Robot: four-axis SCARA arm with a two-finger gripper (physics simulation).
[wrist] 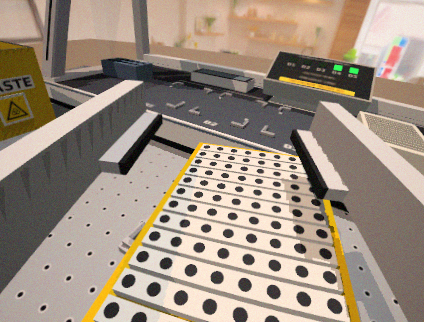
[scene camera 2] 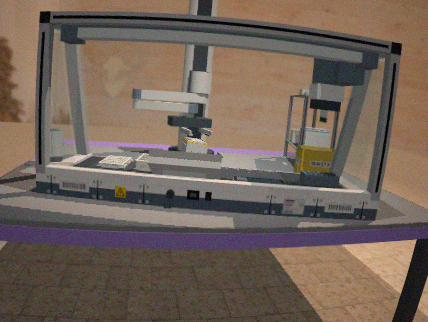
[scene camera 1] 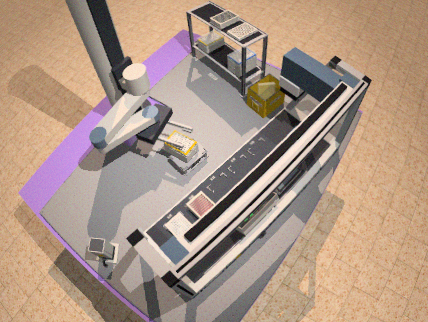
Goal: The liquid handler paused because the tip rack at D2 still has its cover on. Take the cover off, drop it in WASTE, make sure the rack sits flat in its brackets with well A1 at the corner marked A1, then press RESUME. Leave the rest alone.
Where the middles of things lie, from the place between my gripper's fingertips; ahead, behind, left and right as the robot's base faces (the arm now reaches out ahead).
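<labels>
Relative to the yellow WASTE bin [scene camera 1: 262,107], my hand is 80 mm higher than it, 130 mm short of it and 460 mm to the right of it.
</labels>
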